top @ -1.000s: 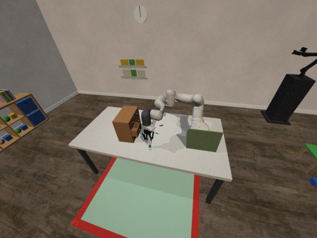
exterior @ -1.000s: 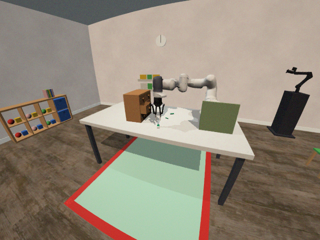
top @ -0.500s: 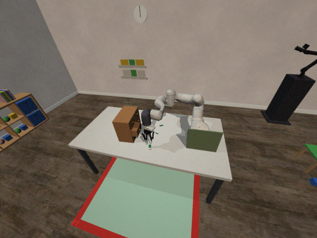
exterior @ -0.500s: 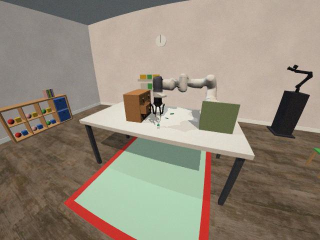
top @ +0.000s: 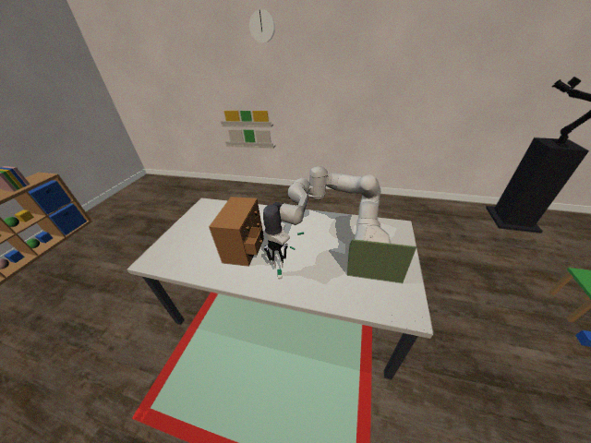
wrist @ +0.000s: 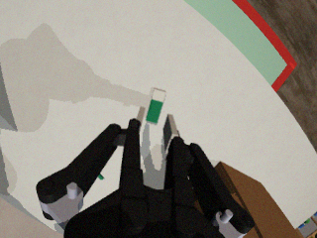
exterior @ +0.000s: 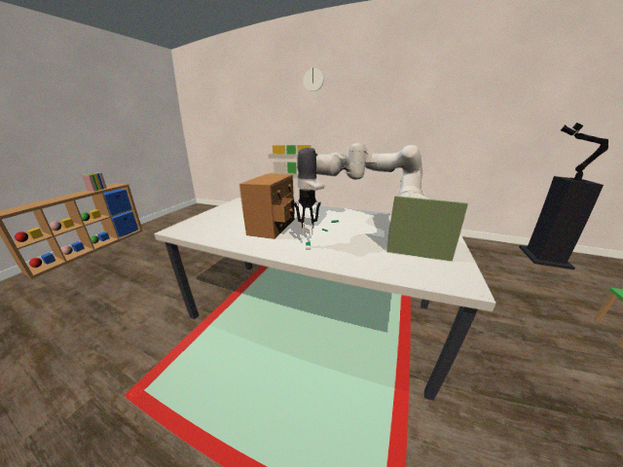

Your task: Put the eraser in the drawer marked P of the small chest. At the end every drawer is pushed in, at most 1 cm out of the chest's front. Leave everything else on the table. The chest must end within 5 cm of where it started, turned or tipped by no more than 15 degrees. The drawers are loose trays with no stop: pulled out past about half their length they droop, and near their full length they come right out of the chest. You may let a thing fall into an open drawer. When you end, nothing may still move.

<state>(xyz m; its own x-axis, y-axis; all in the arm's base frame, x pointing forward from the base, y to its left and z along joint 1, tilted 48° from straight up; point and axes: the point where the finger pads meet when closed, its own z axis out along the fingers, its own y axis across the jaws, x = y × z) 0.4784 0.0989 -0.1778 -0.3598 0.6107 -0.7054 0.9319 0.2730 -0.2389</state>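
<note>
Right now my hand is 10 mm to the right of the green eraser and 100 mm above it. The rest, counted from my hand: small green stick 10 mm behind, 230 mm to the right, 100 mm below.
</note>
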